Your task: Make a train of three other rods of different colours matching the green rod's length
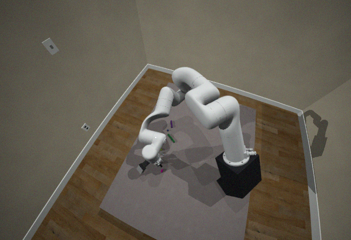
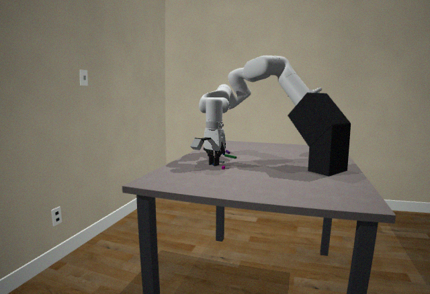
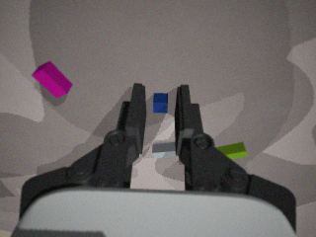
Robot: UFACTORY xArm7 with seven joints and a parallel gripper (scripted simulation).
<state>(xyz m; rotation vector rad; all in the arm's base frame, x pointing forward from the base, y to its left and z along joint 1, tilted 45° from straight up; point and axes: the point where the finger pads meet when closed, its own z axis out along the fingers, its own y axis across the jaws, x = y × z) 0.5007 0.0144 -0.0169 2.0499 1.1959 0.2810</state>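
Right now my hand is 60 mm to the right of the magenta rod, 40 mm past it and 20 mm above it. Round my hand: grey rod (50 mm to the right, 30 mm behind, 20 mm below); green rod (180 mm to the right, 80 mm behind, 20 mm below); lime rod (90 mm to the right, 20 mm below).
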